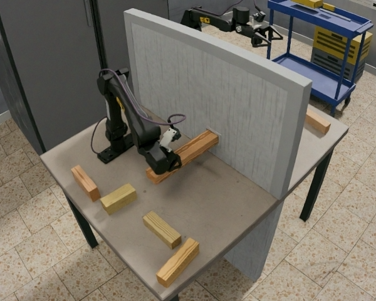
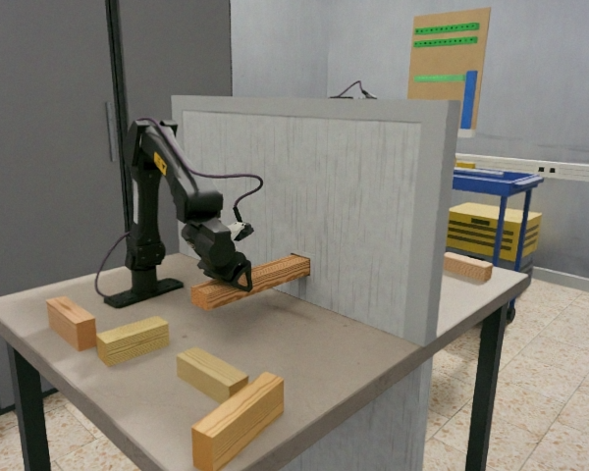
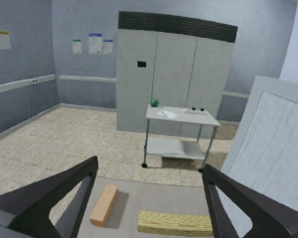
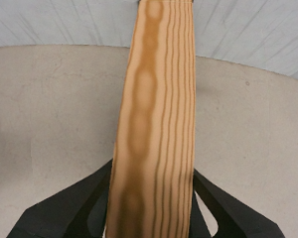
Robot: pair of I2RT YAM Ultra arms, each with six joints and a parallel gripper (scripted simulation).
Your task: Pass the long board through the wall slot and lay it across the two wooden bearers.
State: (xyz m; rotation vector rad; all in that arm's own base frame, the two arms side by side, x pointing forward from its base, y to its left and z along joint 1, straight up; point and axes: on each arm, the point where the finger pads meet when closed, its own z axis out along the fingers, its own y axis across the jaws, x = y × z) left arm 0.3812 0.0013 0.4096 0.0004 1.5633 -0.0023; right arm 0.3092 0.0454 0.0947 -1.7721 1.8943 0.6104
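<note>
Right now the long board is 60 mm to the left of my right hand and 10 mm ahead of it. Also, from my right hand: yellow bearer 440 mm to the left, 210 mm ahead, 70 mm below.
</note>
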